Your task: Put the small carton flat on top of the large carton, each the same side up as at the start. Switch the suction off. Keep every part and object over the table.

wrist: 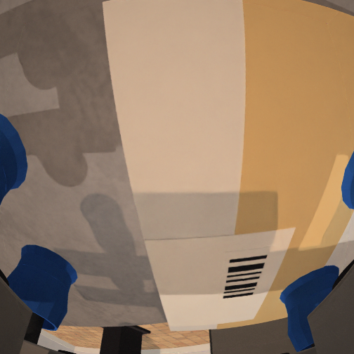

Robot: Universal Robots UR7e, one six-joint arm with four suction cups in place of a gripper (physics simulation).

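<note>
The small carton (175,100) fills the middle and right of the wrist view, seen from above very close. It has a pale top, a wide orange stripe (292,85) and a pale label (200,275) with black bars near its lower edge. My gripper (177,230) has four blue suction cups. The two right cups look pressed against the carton's top, so the gripper is shut on it. The two left cups stand beyond its left edge, over the table. The carton's right end is partly cut off. The large carton does not show as a separate thing.
The grey table (30,210) shows on the left, with shadows of the arm and cups across it. Its edge runs near the bottom, with tiled floor (180,338) beyond. A black post (120,341) and a dark panel (245,340) are at the bottom.
</note>
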